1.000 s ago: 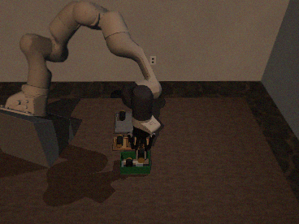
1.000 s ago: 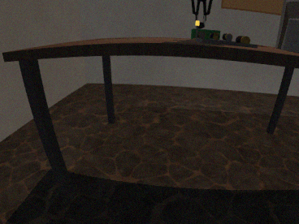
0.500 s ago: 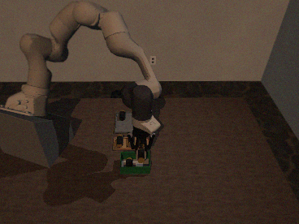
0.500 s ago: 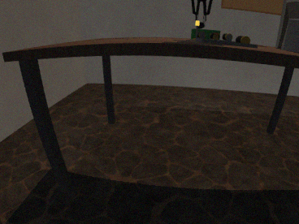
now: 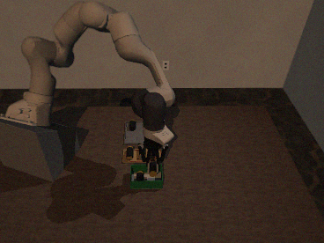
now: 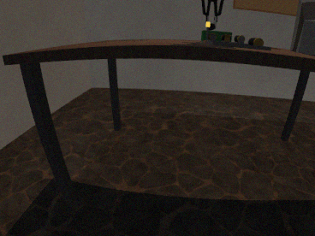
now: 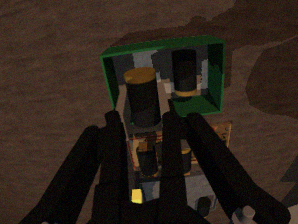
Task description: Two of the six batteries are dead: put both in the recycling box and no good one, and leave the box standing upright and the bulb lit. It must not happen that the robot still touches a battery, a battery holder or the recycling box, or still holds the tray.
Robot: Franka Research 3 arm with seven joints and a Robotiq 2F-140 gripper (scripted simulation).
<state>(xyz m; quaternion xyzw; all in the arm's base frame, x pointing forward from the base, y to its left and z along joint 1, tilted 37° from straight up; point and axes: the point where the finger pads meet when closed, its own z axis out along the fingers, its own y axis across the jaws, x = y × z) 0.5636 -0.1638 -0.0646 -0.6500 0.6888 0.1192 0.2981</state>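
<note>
Now: hand 3 cm past the green recycling box and 9 cm above it. The rest, counted from my hand: grey tray 6 cm behind, 33 cm to the left, 10 cm below; yellow bulb 4 cm ahead, 19 cm to the left, 3 cm below.
</note>
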